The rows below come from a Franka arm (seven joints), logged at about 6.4 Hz.
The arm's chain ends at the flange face. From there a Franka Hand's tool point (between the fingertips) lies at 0.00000 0.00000 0.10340 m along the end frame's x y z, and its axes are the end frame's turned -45 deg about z.
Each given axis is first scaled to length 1.
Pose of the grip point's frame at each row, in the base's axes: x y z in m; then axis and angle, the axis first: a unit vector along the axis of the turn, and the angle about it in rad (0 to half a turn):
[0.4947 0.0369 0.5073 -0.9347 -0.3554 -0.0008 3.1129]
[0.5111 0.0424 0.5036 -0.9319 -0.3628 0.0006 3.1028]
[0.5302 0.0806 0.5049 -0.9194 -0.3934 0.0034 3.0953]
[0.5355 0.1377 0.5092 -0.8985 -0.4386 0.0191 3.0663]
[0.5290 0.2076 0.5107 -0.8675 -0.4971 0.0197 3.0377]
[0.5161 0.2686 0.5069 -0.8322 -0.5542 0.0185 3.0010]
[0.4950 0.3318 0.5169 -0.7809 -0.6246 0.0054 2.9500]
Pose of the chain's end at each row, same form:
[0.4956 0.0341 0.6107 -0.9996 0.0293 0.0048 3.1145]
[0.5127 0.0387 0.6069 -0.9997 0.0214 0.0080 3.1062]
[0.5327 0.0765 0.6082 -0.9999 -0.0116 0.0120 3.1014]
[0.5425 0.1324 0.6122 -0.9976 -0.0614 0.0320 3.0866]
[0.5379 0.2003 0.6135 -0.9911 -0.1272 0.0381 3.0607]
[0.5273 0.2587 0.6092 -0.9801 -0.1934 0.0440 3.0259]
[0.5082 0.3171 0.6184 -0.9597 -0.2780 0.0417 2.9688]

